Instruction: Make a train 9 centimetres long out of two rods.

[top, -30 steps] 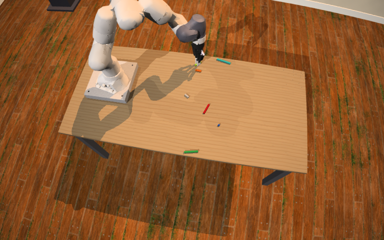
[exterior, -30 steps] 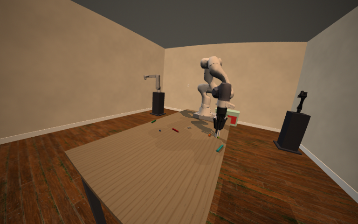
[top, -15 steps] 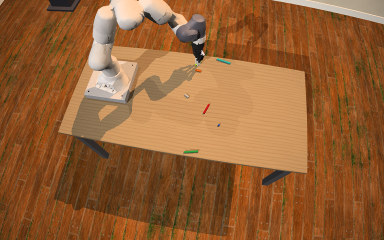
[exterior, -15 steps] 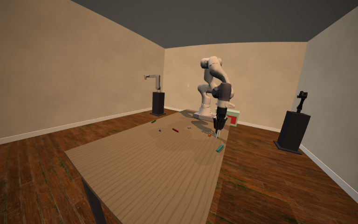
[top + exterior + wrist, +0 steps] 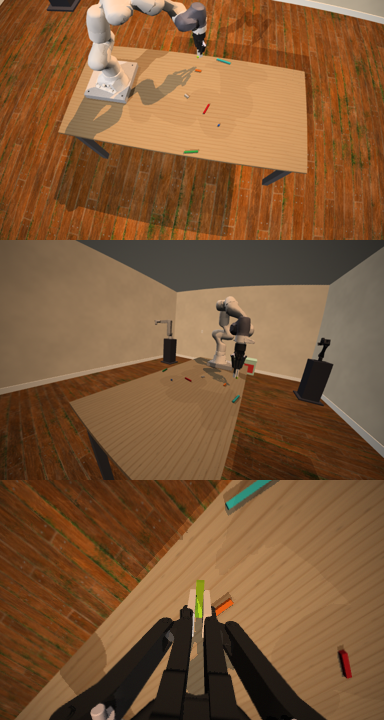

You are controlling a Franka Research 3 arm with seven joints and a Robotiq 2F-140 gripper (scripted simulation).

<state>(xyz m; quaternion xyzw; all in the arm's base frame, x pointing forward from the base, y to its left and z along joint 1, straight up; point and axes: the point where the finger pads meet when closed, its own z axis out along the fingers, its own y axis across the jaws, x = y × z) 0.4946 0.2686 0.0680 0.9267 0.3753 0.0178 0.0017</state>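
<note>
The orange rod lies 6 cm to the right of my hand and 11 cm below it. The rest, counted from my hand: grey rod 3 cm behind, 27 cm to the right, 11 cm below; lime rod 3 cm below; turquoise rod 16 cm ahead, 5 cm to the left, 11 cm below.
</note>
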